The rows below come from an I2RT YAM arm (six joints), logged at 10 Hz.
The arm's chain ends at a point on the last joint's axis. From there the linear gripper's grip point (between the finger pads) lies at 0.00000 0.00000 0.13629 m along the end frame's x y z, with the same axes.
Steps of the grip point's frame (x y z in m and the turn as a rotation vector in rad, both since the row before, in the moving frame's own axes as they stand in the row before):
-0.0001, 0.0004, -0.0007, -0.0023, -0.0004, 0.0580
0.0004, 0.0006, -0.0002, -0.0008, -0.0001, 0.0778
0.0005, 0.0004, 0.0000, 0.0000, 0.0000, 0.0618
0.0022, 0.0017, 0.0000, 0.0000, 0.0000, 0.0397
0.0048, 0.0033, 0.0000, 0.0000, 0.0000, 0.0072
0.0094, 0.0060, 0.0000, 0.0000, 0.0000, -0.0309
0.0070, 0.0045, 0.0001, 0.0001, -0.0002, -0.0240
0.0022, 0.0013, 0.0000, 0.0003, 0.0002, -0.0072
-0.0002, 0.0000, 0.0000, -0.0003, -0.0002, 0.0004
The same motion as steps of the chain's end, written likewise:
0.0000, 0.0001, -0.0007, -0.0023, -0.0004, 0.0580
0.0004, 0.0005, -0.0002, -0.0008, -0.0001, 0.0778
0.0005, 0.0004, 0.0000, 0.0000, 0.0000, 0.0618
0.0022, 0.0017, 0.0000, 0.0000, 0.0000, 0.0397
0.0048, 0.0033, 0.0000, 0.0000, 0.0000, 0.0072
0.0094, 0.0060, 0.0000, 0.0000, 0.0000, -0.0309
0.0070, 0.0045, 0.0001, 0.0001, -0.0002, -0.0240
0.0022, 0.0013, 0.0000, 0.0003, 0.0002, -0.0072
-0.0002, 0.0000, 0.0000, -0.0003, -0.0002, 0.0004

